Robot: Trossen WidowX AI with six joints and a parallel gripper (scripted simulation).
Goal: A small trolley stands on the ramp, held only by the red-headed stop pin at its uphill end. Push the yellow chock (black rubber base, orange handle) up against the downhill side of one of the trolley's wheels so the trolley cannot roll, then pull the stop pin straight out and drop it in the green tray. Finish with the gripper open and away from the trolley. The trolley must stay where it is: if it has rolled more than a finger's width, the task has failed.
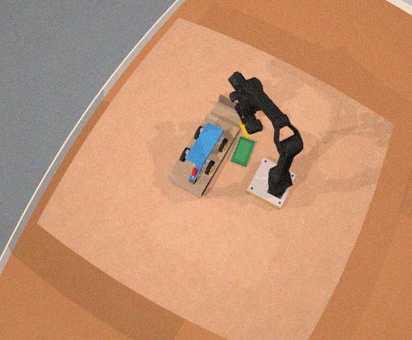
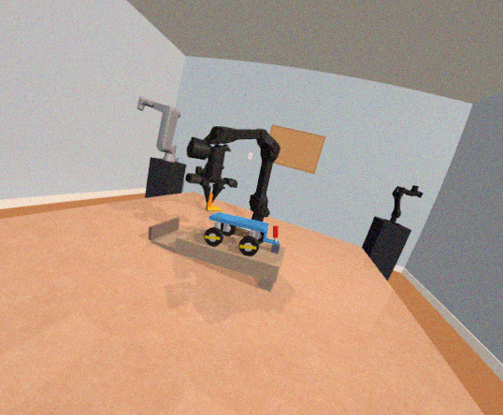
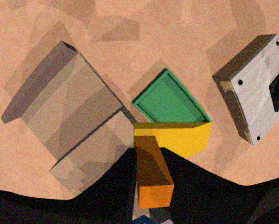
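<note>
Now: gripper tip 2 cm past the yellow chock, 1 cm to the right of it and 1 cm above it. Also, from my gripper tip: blue trolley 9 cm ahead, 16 cm to the left, 4 cm below; then low grey wall 8 cm ahead, 11 cm to the right, 12 cm below; then green tray 4 cm behind, 6 cm to the left, 16 cm below.
</note>
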